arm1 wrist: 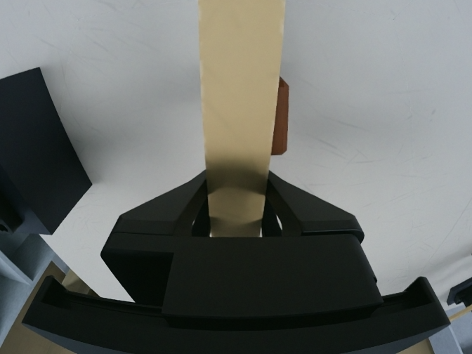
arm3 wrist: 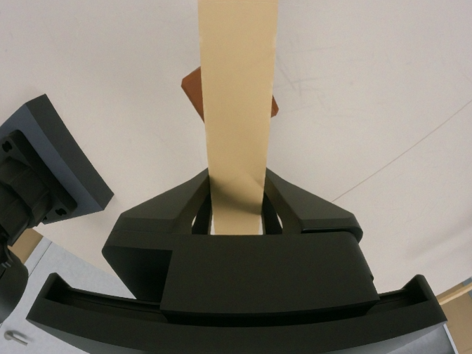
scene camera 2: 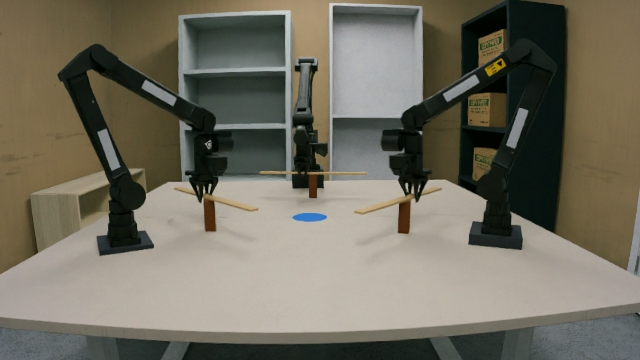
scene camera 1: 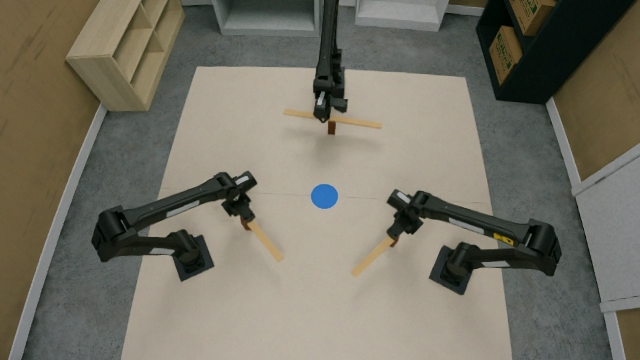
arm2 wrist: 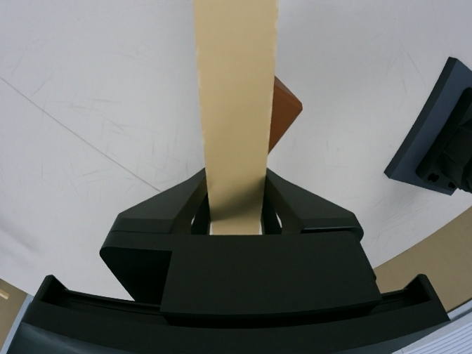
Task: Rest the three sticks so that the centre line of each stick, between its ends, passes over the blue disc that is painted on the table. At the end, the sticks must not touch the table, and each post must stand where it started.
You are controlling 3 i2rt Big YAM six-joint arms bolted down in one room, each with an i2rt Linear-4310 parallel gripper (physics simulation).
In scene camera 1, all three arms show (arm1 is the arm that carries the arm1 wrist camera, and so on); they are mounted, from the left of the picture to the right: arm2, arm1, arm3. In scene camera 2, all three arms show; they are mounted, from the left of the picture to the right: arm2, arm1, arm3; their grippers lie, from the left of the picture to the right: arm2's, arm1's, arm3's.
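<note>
Arm1's gripper (arm1 wrist: pixel 237 172) is shut on the back stick (arm1 wrist: pixel 242 100) (scene camera 1: pixel 357 121) (scene camera 2: pixel 345 173), at the top of its upright brown post (arm1 wrist: pixel 282 120) (scene camera 1: pixel 331 128) (scene camera 2: pixel 313 186). Arm2's gripper (arm2 wrist: pixel 236 171) (scene camera 2: pixel 205 197) is shut on the left stick (arm2 wrist: pixel 235 100) (scene camera 1: pixel 265 240) (scene camera 2: pixel 235 203), at its post's top (arm2 wrist: pixel 284 110) (scene camera 2: pixel 210 217). Arm3's gripper (arm3 wrist: pixel 237 171) is shut on the right stick (arm3 wrist: pixel 237 100) (scene camera 1: pixel 371 257) (scene camera 2: pixel 382 205), at its post's top (arm3 wrist: pixel 192 90) (scene camera 2: pixel 404 218). The blue disc (scene camera 1: pixel 324 196) (scene camera 2: pixel 309 217) lies between the posts; no stick passes over it. Stick-to-post contact is hard to tell.
The pale table (scene camera 1: pixel 320 310) (scene camera 2: pixel 310 295) carries the arms' dark base plates, arm2's (scene camera 1: pixel 207 265) at left and arm3's (scene camera 1: pixel 437 272) at right. Shelves stand beyond the table, including a dark one (scene camera 2: pixel 535 125) with boxes and a low wooden one (scene camera 1: pixel 95 40).
</note>
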